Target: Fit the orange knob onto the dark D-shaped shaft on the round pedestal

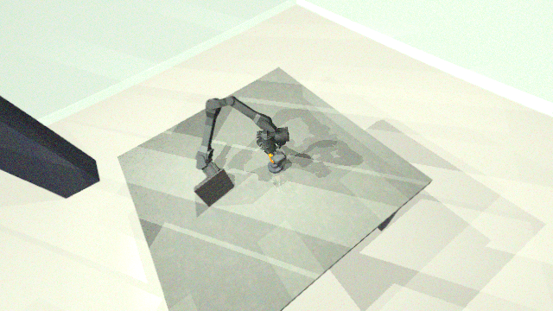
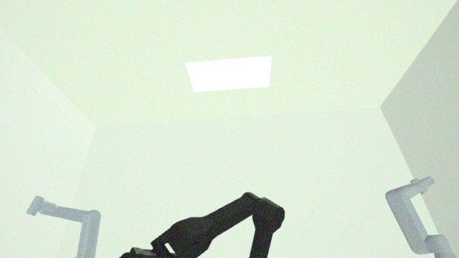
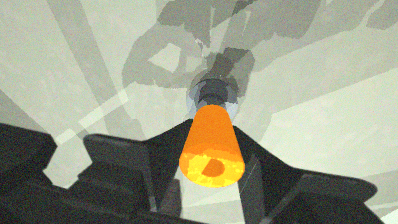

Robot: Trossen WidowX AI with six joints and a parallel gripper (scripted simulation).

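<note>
My gripper tip is 50 mm above the round pedestal. The rest, counted from my gripper tip: orange knob (20 mm above).
</note>
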